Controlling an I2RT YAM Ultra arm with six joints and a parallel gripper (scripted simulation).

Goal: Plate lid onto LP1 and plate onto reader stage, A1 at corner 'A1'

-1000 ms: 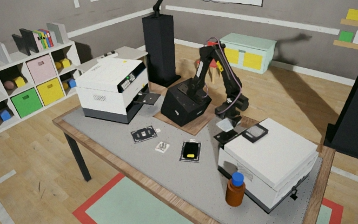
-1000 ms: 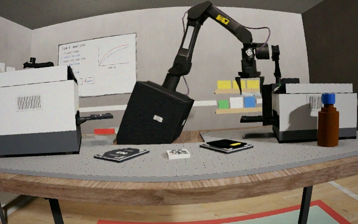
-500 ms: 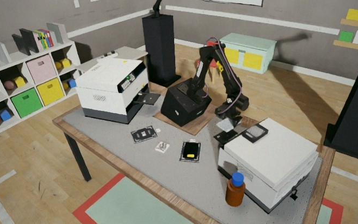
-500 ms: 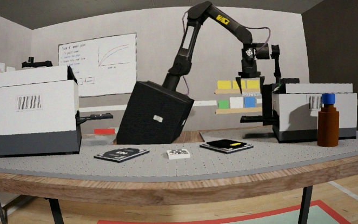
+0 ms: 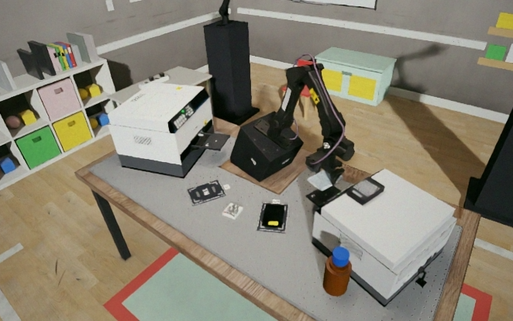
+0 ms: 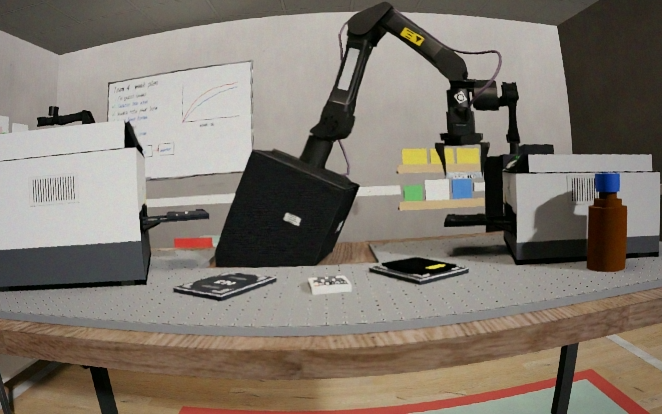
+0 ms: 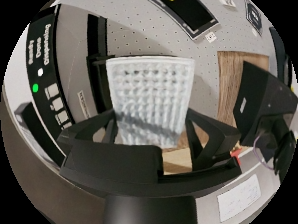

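The black lid lies 160 mm below my hand, 160 mm ahead of it and 150 mm to the right of it. Round my hand: white well plate right at my hand; capped bottle 330 mm ahead, 200 mm to the left, 70 mm below.
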